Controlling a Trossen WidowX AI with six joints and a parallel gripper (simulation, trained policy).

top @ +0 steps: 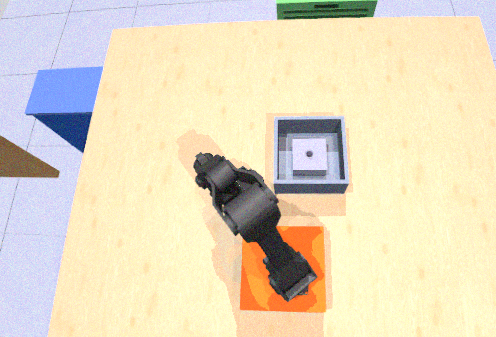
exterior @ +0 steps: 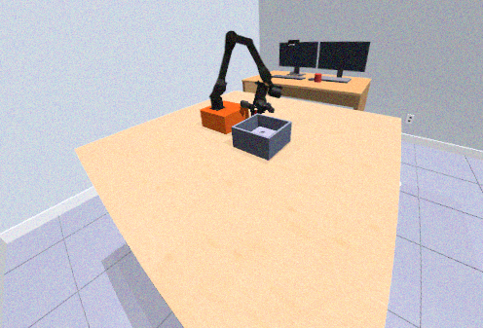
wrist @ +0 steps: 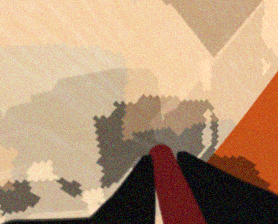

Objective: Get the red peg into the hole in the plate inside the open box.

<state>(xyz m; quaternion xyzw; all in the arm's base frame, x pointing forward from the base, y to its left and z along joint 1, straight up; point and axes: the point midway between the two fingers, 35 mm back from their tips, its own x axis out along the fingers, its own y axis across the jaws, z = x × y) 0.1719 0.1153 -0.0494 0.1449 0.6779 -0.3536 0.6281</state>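
Now: gripper tip 16 cm to the left of the pale plate, 16 cm short of it and 3 cm below it. Round my gripper tip: red peg (2 cm above, 1 cm to the left); grey box (16 cm to the right, 16 cm ahead, 1 cm above).
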